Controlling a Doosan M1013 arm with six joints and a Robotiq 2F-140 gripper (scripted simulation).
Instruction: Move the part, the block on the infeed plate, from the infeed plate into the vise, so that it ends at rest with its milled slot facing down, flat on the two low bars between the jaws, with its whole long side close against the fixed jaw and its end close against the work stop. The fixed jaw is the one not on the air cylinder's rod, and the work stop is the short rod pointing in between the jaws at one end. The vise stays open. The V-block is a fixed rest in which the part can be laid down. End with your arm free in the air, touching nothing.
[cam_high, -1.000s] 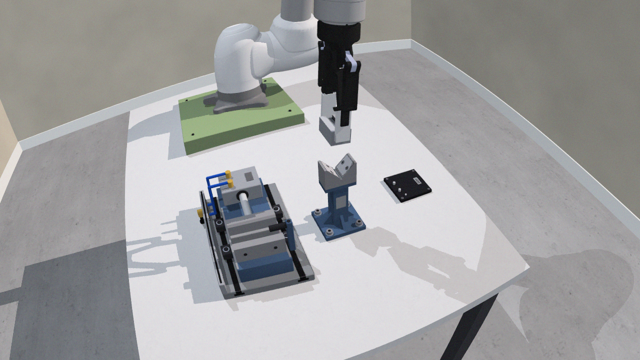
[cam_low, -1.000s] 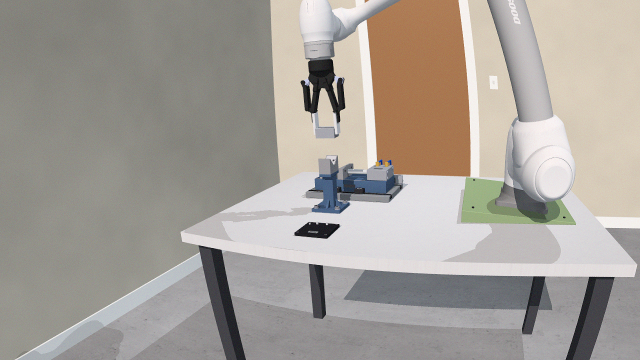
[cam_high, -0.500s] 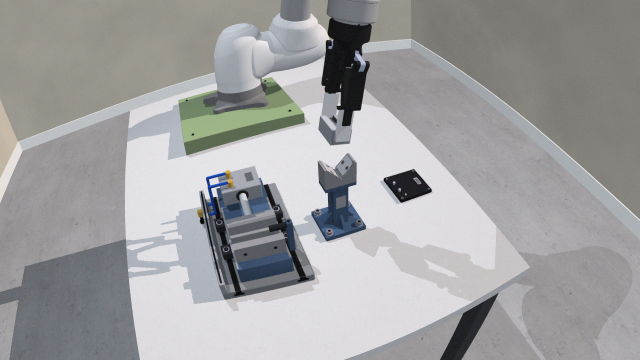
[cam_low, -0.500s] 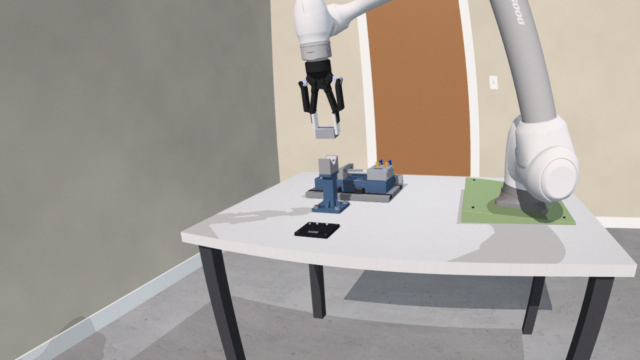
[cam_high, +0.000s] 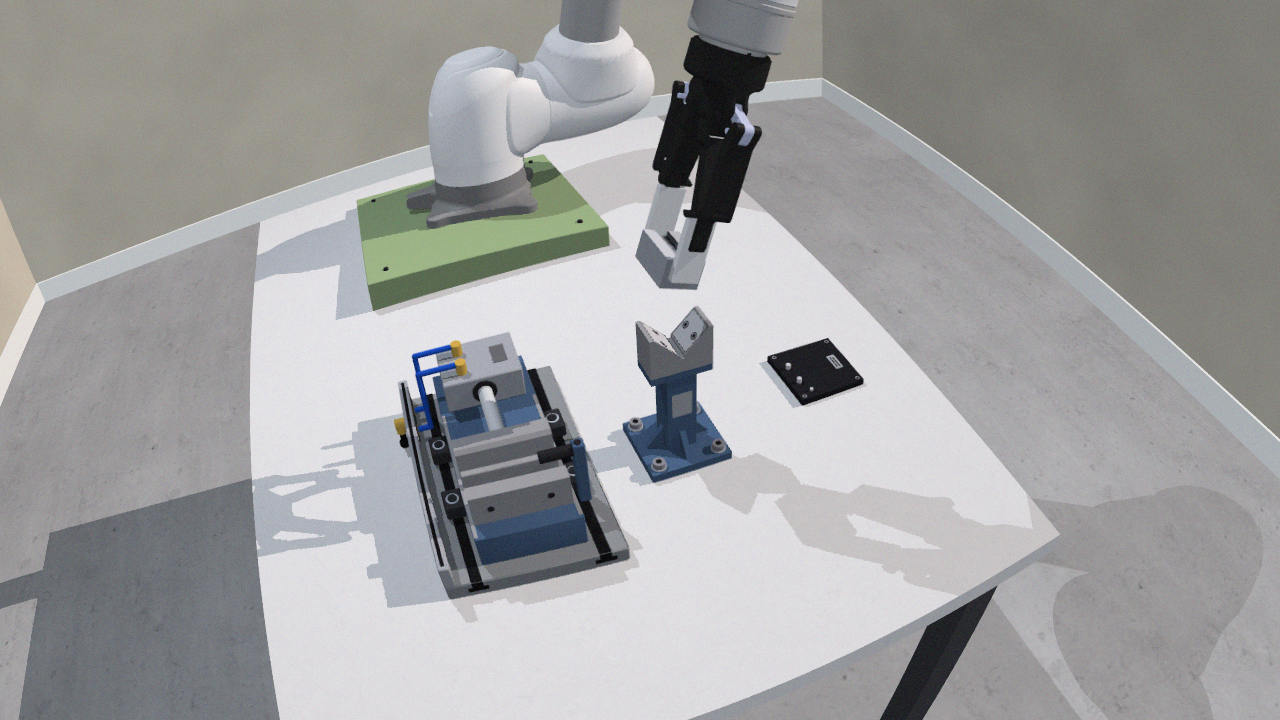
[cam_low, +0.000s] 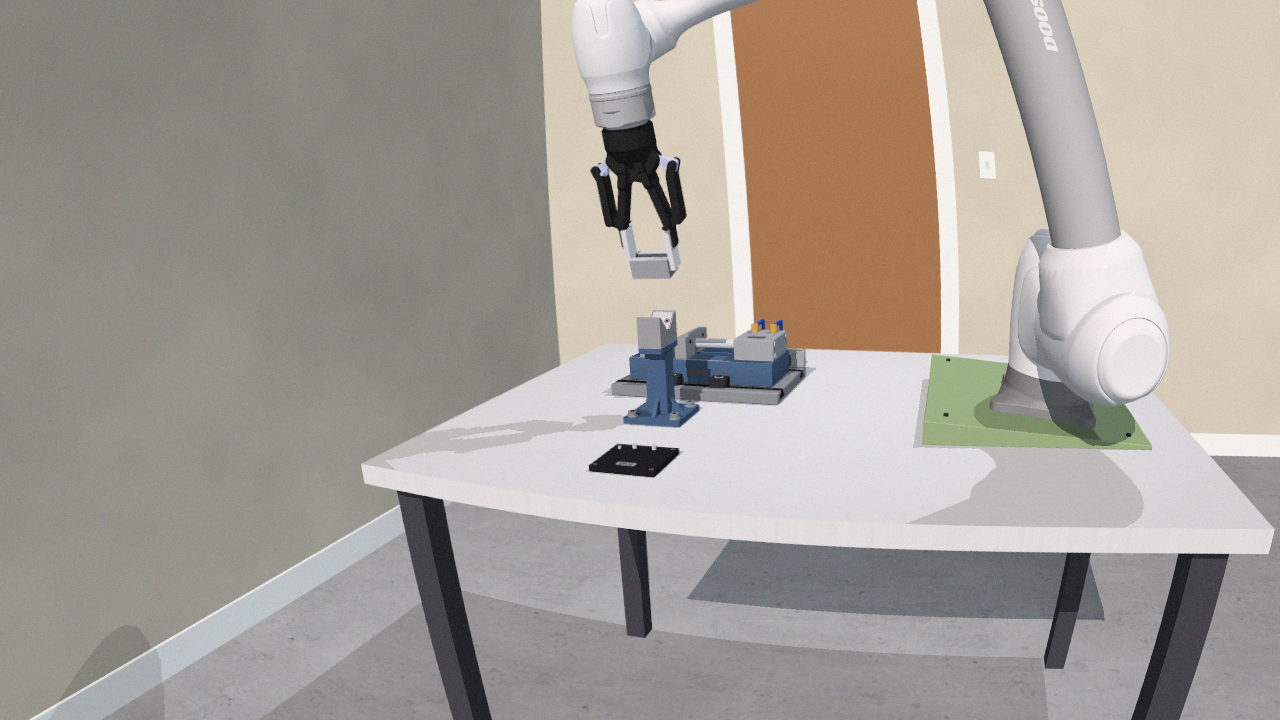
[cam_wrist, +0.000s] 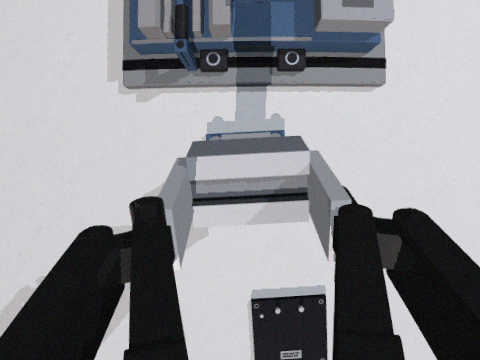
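My gripper is now 20 mm above the part and 10 mm to the left of it. From my hand the other things lie so: blue work stop post (200 mm below, 110 mm to the right, 80 mm ahead); then blue v-block stand (200 mm below); then work stop (170 mm below, 140 mm to the right, 80 mm ahead).
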